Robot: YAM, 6 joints.
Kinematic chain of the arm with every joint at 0, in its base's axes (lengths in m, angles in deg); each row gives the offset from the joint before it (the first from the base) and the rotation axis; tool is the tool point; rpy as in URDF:
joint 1: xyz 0 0 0.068 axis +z
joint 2: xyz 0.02 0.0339 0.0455 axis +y
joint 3: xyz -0.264 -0.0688 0 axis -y
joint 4: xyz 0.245 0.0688 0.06 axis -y
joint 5: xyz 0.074 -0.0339 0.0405 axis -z
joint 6: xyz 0.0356 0 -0.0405 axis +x
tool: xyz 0 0 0 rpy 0 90 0
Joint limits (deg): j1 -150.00..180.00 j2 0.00..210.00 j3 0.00..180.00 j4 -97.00..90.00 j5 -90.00..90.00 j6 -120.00..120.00
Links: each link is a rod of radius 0.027 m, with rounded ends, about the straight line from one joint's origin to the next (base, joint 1, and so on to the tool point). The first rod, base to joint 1, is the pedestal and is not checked.
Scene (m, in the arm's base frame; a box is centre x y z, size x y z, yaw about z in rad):
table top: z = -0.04
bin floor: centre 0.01 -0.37 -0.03 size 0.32 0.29 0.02 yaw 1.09
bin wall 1: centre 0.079 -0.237 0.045 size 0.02 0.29 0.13 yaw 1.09
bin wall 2: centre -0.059 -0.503 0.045 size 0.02 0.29 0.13 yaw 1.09
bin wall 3: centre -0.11 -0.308 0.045 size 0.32 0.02 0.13 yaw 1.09
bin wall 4: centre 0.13 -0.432 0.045 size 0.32 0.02 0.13 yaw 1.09
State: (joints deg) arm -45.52 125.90 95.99 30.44 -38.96 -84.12
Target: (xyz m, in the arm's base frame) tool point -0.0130 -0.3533 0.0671
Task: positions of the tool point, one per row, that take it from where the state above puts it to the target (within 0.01 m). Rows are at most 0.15 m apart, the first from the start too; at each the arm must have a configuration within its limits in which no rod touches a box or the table.
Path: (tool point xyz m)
1: 0.2887 -0.3723 0.2943
2: 0.1990 -0.3656 0.3173
3: 0.1298 -0.3952 0.2249
4: 0.0543 -0.3903 0.1399
5: -0.0130 -0.3533 0.0671

